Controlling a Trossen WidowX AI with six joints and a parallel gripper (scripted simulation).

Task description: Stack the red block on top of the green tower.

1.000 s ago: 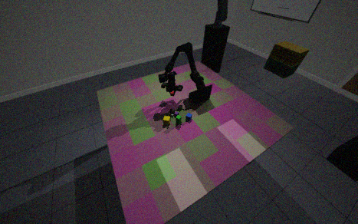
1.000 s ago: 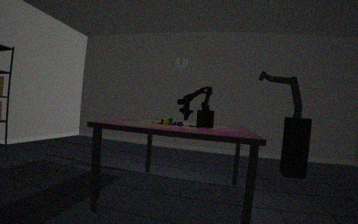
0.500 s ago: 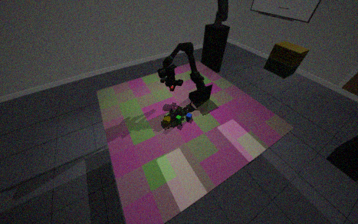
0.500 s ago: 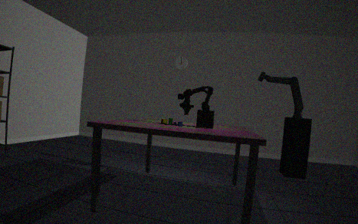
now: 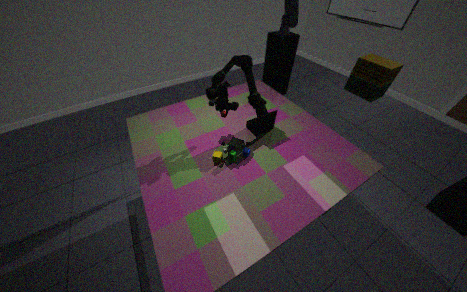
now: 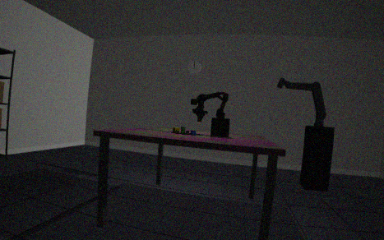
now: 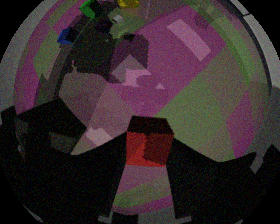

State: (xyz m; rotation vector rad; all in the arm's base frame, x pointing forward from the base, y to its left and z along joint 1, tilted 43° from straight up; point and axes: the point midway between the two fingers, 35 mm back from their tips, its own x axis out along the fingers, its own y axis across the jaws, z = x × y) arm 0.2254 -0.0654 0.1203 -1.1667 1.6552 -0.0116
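Now: gripper tip 10 mm past the blue block, 280 mm to the right of it and 110 mm above it. The rest, counted from my gripper tip: red block 10 mm above; yellow block 160 mm ahead, 230 mm to the left, 100 mm below.
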